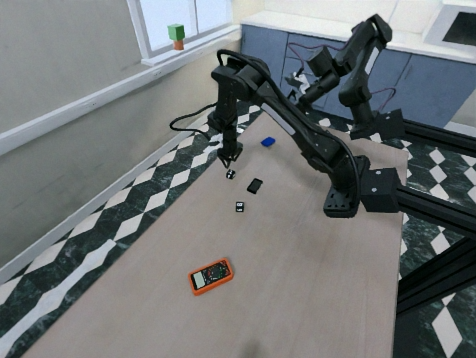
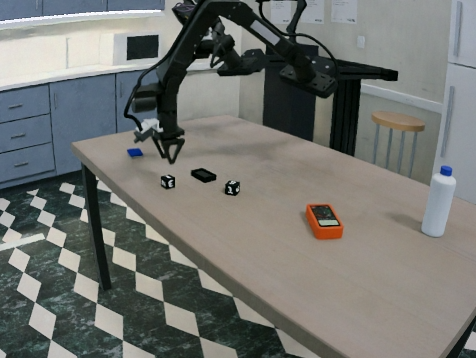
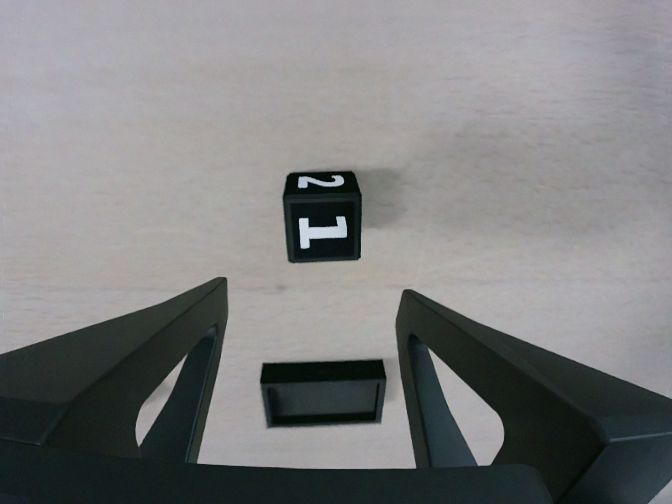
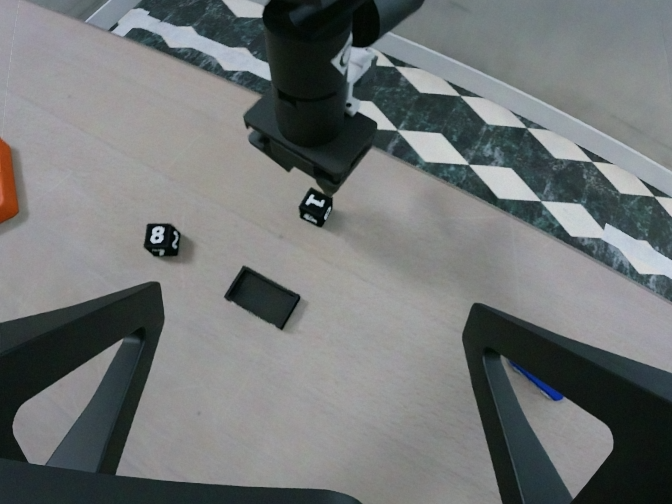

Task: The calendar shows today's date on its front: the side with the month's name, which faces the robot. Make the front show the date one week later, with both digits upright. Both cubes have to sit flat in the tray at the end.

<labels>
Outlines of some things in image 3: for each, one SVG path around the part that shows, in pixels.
My left gripper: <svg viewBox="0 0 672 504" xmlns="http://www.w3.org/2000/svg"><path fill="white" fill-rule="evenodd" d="M0 354L0 504L648 504L672 480L671 398L481 324L412 289L404 289L402 292L395 320L395 332L400 375L416 468L319 469L197 463L218 374L228 320L228 281L226 277L216 277L159 304ZM186 356L169 398L140 446L138 446L136 422L143 403ZM429 349L500 417L503 424L504 440L491 465L478 466L448 407Z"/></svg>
A black calendar tray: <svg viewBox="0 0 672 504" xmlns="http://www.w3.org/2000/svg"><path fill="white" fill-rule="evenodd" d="M383 357L264 362L261 384L268 427L382 422L387 384L387 373Z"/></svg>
A black number cube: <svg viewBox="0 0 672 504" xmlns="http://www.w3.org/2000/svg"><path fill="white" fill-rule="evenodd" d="M351 171L291 173L287 176L283 204L288 260L290 262L357 260L361 257L361 193L355 175Z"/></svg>
</labels>
